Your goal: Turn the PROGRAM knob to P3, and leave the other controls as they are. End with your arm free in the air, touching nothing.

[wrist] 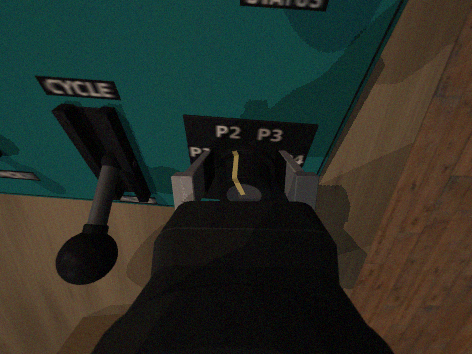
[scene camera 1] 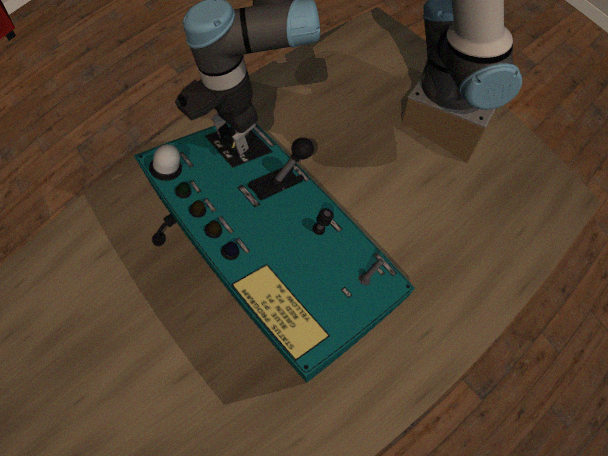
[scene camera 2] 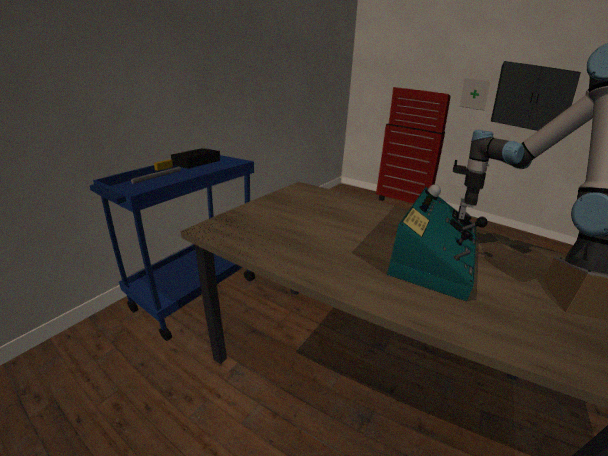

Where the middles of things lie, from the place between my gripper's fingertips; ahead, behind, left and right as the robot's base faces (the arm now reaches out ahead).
Now: the cycle lever (wrist: 87, 257) 60 mm behind my hand, 120 mm to the left of it and 20 mm above it. Round my hand: teal console (scene camera 1: 304, 288): 60 mm ahead, 180 mm to the left, 10 mm below.
